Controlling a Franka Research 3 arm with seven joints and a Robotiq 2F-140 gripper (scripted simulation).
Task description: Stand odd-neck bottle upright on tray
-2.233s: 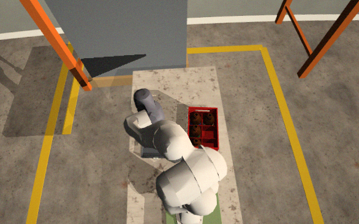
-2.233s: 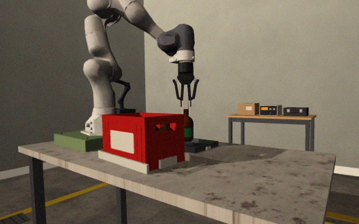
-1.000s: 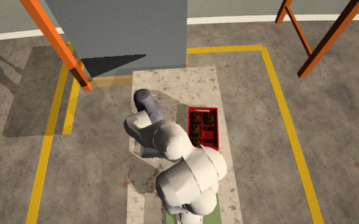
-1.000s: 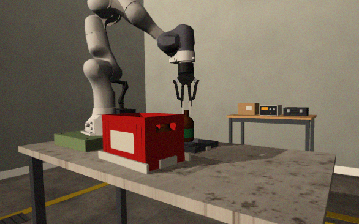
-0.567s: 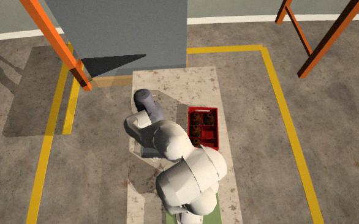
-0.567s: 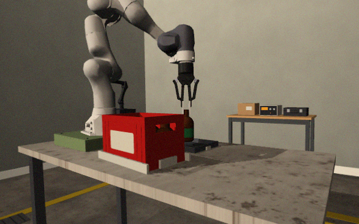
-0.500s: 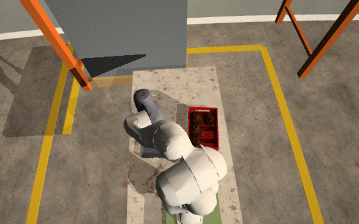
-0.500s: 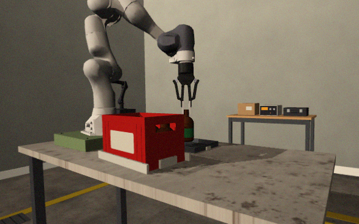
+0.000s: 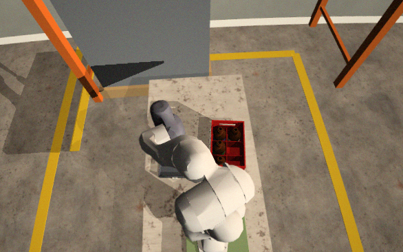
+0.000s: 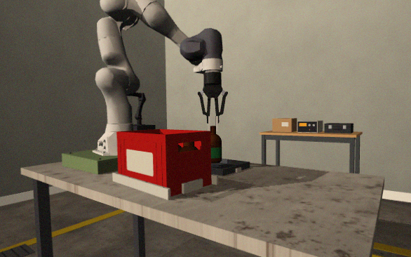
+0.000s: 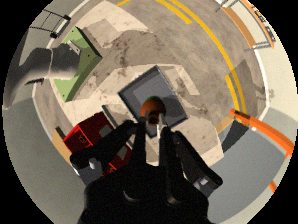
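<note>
Right now the brown bottle is 90 mm below my hand. From my hand the other things lie so: dark tray 180 mm below; red crate 300 mm to the right, 110 mm below, 10 mm ahead.
</note>
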